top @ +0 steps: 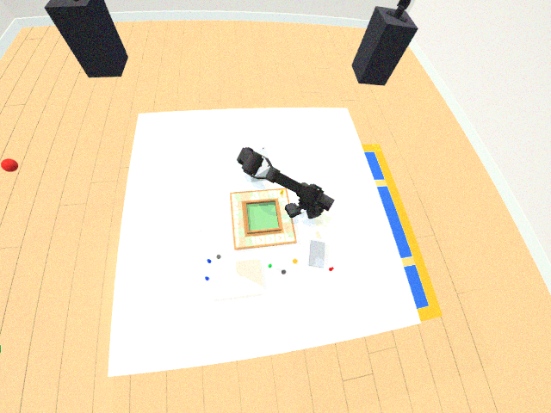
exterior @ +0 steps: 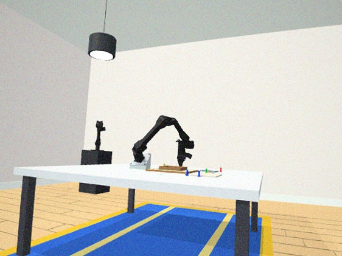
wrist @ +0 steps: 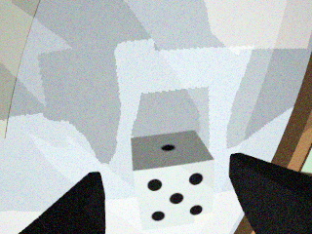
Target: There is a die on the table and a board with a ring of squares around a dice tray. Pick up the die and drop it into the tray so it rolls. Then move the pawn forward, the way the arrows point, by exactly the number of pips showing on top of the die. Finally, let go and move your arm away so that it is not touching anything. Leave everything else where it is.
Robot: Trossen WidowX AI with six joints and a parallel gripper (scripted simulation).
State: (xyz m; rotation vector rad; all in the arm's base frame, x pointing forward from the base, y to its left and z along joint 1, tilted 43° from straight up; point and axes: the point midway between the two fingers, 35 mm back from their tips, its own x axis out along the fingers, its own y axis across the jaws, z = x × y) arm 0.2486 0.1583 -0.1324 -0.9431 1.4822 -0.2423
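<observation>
The yellow pawn is 100 mm behind my gripper tip, 90 mm to the right of it and 20 mm above it. The rest, counted from my gripper tip: white die: right at my gripper tip; then red pawn: 290 mm ahead, 100 mm to the left, 10 mm above; then green dice tray: 20 mm ahead, 190 mm to the right.
</observation>
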